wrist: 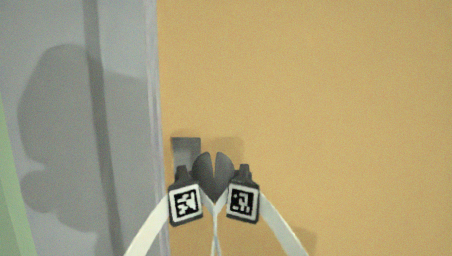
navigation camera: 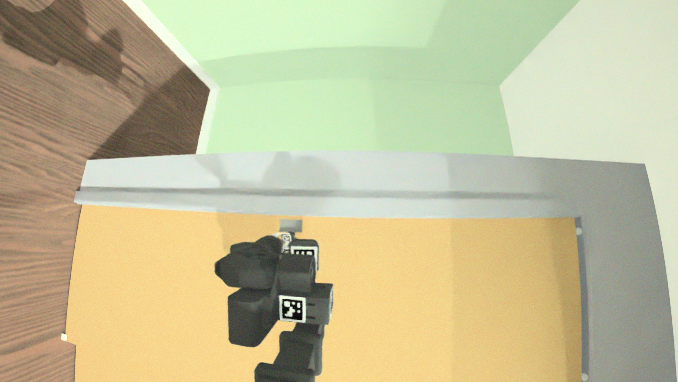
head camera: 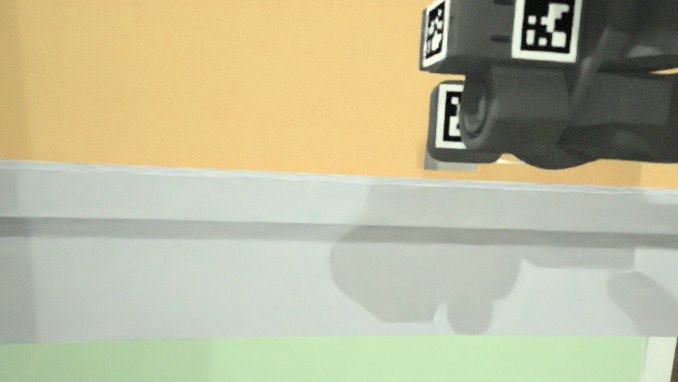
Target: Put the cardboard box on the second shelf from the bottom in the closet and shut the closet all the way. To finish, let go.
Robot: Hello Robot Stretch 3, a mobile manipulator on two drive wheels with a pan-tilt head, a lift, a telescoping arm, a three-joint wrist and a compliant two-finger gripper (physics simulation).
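Frame: origin at the robot's base, x left, y up, z ahead, level; millimetres.
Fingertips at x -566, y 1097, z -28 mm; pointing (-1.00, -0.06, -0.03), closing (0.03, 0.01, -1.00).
Note:
Offsets run from my fingertips to a thing's top centre. "pt": to the spot under its first point. Level surfaces: height alone.
The closet's yellow-orange door panel [head camera: 225, 90] [navigation camera: 400, 280] [wrist: 325, 100] lies beside its pale grey frame @(pt dx -120, dy +327, dz +199 mm) [head camera: 150, 280] [navigation camera: 400, 175] [wrist: 55, 25]. A small grey rectangular recess @(pt dx -133, dy -45, dz +45 mm) [head camera: 450, 165] [navigation camera: 291, 225] [wrist: 185, 150] is in the door near that frame. My gripper [wrist: 212, 169] is shut, its two dark cups nearly together with nothing seen between them. In the wrist view its left finger overlaps the recess's lower part; contact cannot be told. In the head view the arm and wrist partly cover the recess and hide the fingertips. The cardboard box and the shelves do not show.
A green wall [head camera: 350, 360] [navigation camera: 350, 115] runs beyond the grey frame. Brown wooden floor @(dy -1097 mm) [navigation camera: 50, 175] shows at the left of the navigation view, and a cream wall [navigation camera: 600, 100] at the right. A narrow blue-grey strip [navigation camera: 582, 300] with small white dots borders the door's right side there.

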